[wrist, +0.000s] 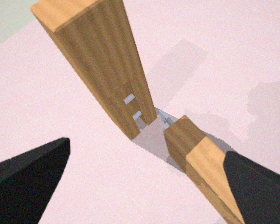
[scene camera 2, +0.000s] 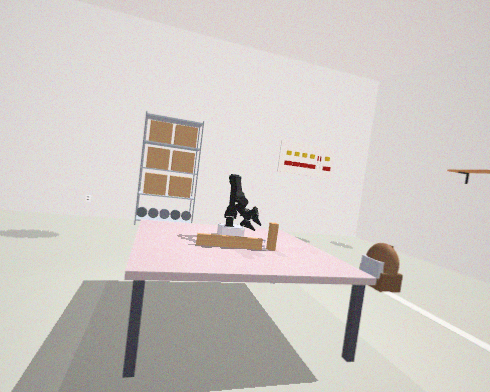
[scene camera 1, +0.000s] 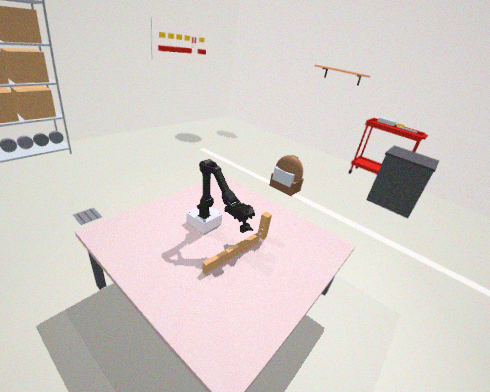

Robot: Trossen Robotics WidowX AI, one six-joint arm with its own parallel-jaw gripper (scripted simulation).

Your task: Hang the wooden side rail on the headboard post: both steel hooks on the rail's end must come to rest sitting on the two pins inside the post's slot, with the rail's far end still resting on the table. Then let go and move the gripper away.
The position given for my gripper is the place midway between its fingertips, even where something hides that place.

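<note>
My gripper (wrist: 148, 152): open, holding nothing. Wooden side rail (scene camera 2: 205, 239). Same wooden side rail (scene camera 1: 228, 254).
</note>
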